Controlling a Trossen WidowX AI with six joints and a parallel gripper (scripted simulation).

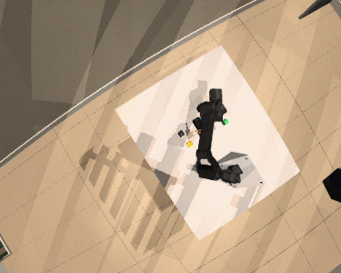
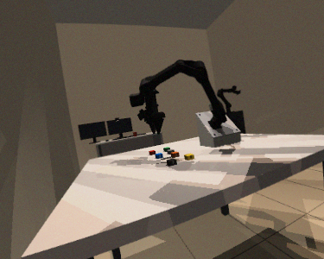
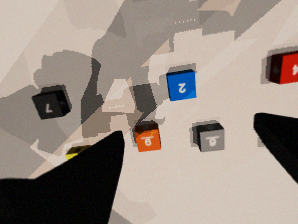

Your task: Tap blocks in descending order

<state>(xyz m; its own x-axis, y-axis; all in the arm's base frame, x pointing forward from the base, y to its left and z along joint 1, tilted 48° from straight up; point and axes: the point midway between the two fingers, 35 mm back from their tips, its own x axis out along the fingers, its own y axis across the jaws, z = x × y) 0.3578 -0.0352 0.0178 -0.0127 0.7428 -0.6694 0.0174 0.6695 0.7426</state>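
My gripper tip is now 70 mm past the orange block, 40 mm to the right of it and 110 mm above it. The rest, counted from my gripper tip: grey block (80 mm behind, 50 mm to the right, 110 mm below); then red block (140 mm to the right, 110 mm below); then blue block (10 mm to the right, 110 mm below).
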